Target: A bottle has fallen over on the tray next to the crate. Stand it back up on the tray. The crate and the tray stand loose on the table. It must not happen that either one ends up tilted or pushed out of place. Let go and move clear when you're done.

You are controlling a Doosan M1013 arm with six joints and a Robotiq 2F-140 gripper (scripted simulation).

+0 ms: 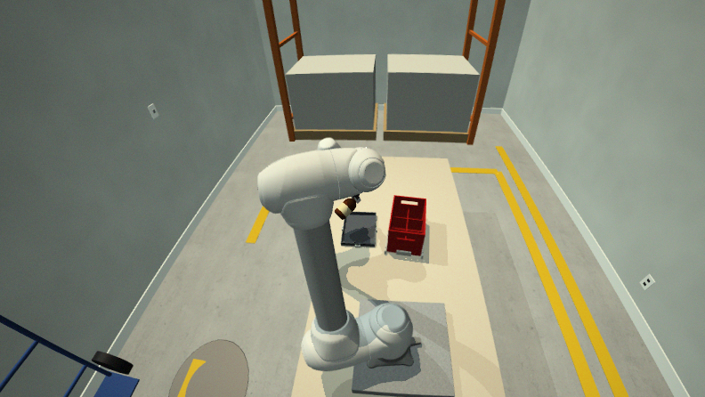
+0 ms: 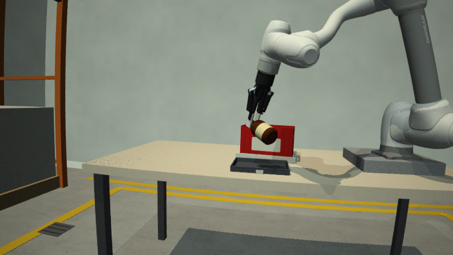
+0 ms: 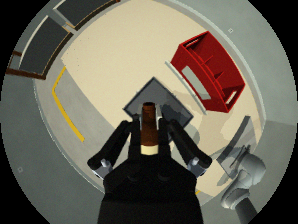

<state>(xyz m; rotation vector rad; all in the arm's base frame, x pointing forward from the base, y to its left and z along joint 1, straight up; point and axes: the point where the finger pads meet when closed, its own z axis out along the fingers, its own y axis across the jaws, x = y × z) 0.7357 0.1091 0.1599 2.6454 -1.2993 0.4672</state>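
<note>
My gripper is now 30 mm past the bottle, 40 mm to the right of it and 40 mm above it. Also, from my hand: tray 40 mm behind, 20 mm to the right, 210 mm below; then red crate 100 mm behind, 280 mm to the right, 140 mm below.
</note>
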